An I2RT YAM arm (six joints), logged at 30 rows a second.
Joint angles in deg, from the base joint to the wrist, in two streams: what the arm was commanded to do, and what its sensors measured. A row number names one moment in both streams.
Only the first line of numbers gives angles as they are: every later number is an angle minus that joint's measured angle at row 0.
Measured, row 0: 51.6, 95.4, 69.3, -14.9, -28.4, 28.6
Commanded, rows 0 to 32: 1.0, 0.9, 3.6, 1.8, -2.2, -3.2; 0.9, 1.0, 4.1, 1.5, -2.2, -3.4; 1.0, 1.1, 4.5, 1.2, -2.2, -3.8; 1.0, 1.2, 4.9, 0.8, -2.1, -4.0; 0.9, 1.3, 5.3, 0.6, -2.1, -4.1; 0.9, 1.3, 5.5, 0.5, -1.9, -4.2; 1.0, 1.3, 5.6, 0.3, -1.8, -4.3; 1.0, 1.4, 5.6, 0.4, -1.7, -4.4; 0.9, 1.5, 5.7, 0.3, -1.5, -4.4; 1.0, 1.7, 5.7, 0.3, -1.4, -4.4; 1.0, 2.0, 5.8, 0.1, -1.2, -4.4; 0.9, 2.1, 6.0, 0.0, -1.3, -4.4; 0.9, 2.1, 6.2, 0.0, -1.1, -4.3; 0.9, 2.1, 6.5, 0.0, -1.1, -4.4; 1.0, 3.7, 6.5, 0.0, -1.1, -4.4; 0.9, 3.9, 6.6, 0.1, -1.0, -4.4; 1.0, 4.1, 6.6, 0.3, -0.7, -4.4; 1.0, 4.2, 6.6, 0.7, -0.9, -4.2; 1.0, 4.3, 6.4, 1.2, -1.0, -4.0; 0.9, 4.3, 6.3, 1.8, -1.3, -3.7; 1.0, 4.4, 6.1, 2.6, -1.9, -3.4; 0.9, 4.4, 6.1, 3.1, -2.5, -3.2; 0.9, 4.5, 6.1, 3.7, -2.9, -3.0; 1.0, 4.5, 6.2, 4.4, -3.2, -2.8; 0.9, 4.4, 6.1, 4.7, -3.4, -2.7; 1.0, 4.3, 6.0, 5.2, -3.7, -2.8; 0.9, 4.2, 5.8, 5.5, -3.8, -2.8; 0.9, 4.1, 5.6, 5.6, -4.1, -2.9; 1.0, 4.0, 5.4, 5.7, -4.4, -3.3; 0.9, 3.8, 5.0, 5.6, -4.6, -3.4; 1.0, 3.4, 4.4, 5.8, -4.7, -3.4; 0.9, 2.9, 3.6, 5.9, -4.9, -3.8; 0.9, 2.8, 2.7, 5.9, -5.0, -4.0
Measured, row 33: 0.2, 3.8, 3.8, -0.1, -3.5, 0.8
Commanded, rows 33 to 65: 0.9, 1.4, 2.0, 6.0, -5.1, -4.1; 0.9, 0.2, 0.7, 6.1, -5.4, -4.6; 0.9, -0.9, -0.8, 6.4, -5.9, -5.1; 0.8, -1.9, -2.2, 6.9, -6.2, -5.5; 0.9, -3.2, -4.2, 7.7, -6.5, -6.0; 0.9, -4.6, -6.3, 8.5, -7.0, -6.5; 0.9, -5.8, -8.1, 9.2, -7.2, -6.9; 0.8, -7.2, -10.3, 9.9, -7.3, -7.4; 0.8, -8.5, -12.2, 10.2, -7.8, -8.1; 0.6, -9.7, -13.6, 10.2, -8.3, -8.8; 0.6, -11.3, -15.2, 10.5, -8.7, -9.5; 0.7, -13.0, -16.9, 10.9, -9.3, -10.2; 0.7, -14.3, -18.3, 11.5, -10.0, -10.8; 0.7, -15.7, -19.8, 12.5, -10.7, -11.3; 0.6, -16.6, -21.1, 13.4, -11.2, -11.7; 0.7, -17.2, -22.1, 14.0, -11.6, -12.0; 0.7, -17.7, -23.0, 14.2, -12.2, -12.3; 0.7, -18.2, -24.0, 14.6, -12.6, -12.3; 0.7, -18.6, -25.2, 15.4, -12.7, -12.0; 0.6, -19.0, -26.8, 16.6, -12.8, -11.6; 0.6, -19.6, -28.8, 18.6, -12.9, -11.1; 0.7, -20.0, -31.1, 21.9, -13.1, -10.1; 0.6, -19.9, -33.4, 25.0, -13.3, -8.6; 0.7, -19.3, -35.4, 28.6, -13.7, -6.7; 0.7, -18.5, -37.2, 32.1, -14.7, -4.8; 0.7, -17.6, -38.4, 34.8, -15.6, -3.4; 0.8, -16.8, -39.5, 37.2, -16.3, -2.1; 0.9, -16.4, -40.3, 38.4, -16.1, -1.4; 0.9, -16.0, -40.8, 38.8, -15.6, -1.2; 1.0, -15.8, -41.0, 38.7, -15.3, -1.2; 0.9, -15.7, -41.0, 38.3, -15.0, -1.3; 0.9, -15.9, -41.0, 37.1, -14.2, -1.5; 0.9, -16.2, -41.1, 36.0, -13.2, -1.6
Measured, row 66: 0.8, -15.7, -41.3, 32.3, -13.9, -2.6
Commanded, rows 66 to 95: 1.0, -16.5, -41.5, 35.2, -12.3, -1.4; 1.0, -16.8, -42.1, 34.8, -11.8, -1.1; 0.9, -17.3, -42.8, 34.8, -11.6, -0.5; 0.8, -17.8, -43.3, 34.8, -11.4, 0.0; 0.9, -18.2, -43.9, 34.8, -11.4, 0.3; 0.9, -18.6, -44.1, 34.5, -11.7, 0.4; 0.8, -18.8, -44.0, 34.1, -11.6, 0.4; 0.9, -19.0, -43.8, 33.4, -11.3, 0.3; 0.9, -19.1, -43.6, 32.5, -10.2, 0.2; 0.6, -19.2, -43.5, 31.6, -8.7, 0.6; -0.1, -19.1, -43.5, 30.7, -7.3, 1.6; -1.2, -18.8, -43.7, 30.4, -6.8, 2.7; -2.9, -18.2, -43.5, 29.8, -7.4, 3.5; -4.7, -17.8, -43.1, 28.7, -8.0, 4.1; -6.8, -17.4, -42.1, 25.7, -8.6, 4.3; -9.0, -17.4, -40.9, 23.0, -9.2, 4.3; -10.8, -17.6, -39.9, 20.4, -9.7, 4.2; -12.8, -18.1, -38.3, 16.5, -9.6, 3.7; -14.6, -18.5, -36.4, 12.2, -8.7, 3.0; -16.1, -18.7, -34.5, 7.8, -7.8, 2.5; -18.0, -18.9, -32.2, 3.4, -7.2, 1.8; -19.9, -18.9, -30.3, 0.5, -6.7, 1.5; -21.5, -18.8, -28.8, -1.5, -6.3, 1.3; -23.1, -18.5, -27.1, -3.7, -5.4, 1.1; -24.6, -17.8, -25.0, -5.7, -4.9, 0.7; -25.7, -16.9, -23.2, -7.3, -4.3, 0.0; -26.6, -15.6, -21.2, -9.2, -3.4, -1.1; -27.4, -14.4, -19.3, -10.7, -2.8, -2.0; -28.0, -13.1, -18.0, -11.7, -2.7, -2.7; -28.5, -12.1, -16.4, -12.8, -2.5, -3.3
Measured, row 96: -26.2, -15.2, -18.4, -1.2, -7.6, -1.4
